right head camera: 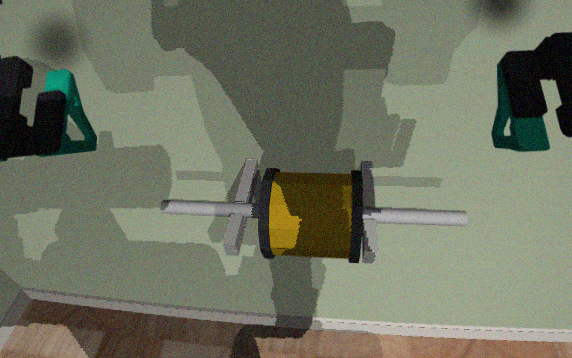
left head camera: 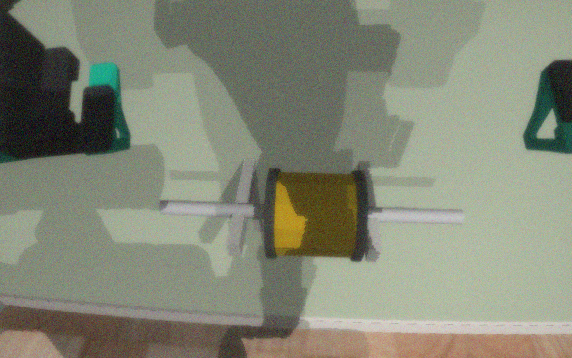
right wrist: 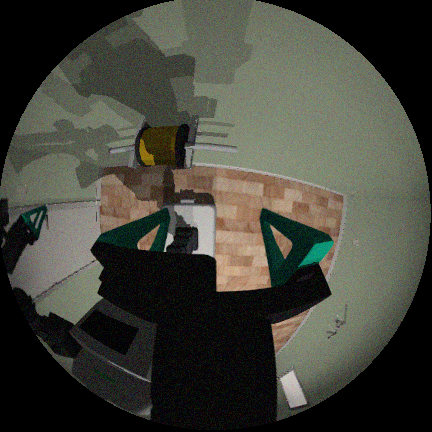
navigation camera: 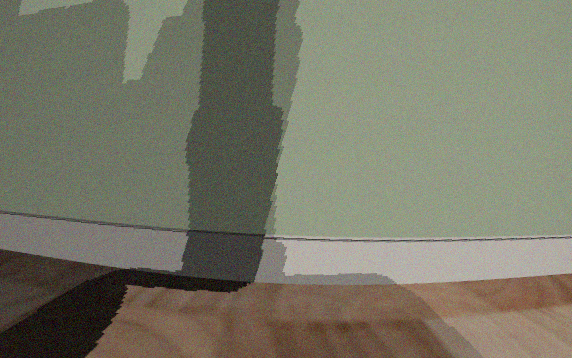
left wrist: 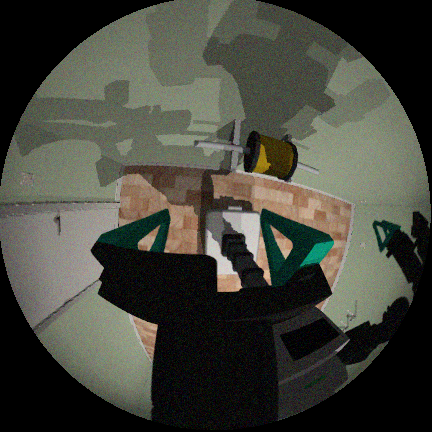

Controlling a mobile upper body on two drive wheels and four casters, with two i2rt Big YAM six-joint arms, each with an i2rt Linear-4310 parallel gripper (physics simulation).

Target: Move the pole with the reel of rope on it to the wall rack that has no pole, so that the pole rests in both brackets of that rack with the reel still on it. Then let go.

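Frame: origin at the left arm's base, x left, y back, z up, level; millimetres.
Where they show: left gripper, fingertip midpoint: (right head camera: 49, 149) (left head camera: 77, 147) (right wrist: 42, 207) (left wrist: 214, 213); right gripper, fingertip midpoint: (right head camera: 549, 137) (right wrist: 214, 212) (left wrist: 377, 221).
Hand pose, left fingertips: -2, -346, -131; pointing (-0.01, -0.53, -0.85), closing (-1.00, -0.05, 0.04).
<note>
Each offset is from my left fingertips to the top centre of the thing, as dx, dy, dz. "*": to the spot under its first point. Level surfaces: height alone.
The reel of yellow rope {-240, -236, -287} (left head camera: 325, 215) (right head camera: 315, 215) (left wrist: 279, 157) (right wrist: 162, 145) has dark end discs and sits on a pale grey pole (left head camera: 420, 216) (right head camera: 425, 217) (left wrist: 215, 145) (right wrist: 215, 147). The pole lies level across a wall rack, between its left bracket {* -94, -319, -368} (left head camera: 245, 182) (right head camera: 247, 175) and its right bracket {* -356, -301, -368} (right head camera: 367, 185), with both ends sticking out. My left gripper (left wrist: 214, 213) is open and empty, above and left of the pole in the head views. My right gripper (right wrist: 214, 212) is open and empty, above and right of the pole. Neither touches pole or reel.
A small wall rack (left wrist: 349, 317) (right wrist: 338, 322) shows at the lower right; details are too small to tell. A white door (left wrist: 75, 240) stands at the left. My white base (left wrist: 217, 260) (right wrist: 207, 225) is on the wooden floor {dz -1279} (right wrist: 240, 235). A skirting board (navigation camera: 350, 260) runs below the green wall (navigation camera: 425, 125).
</note>
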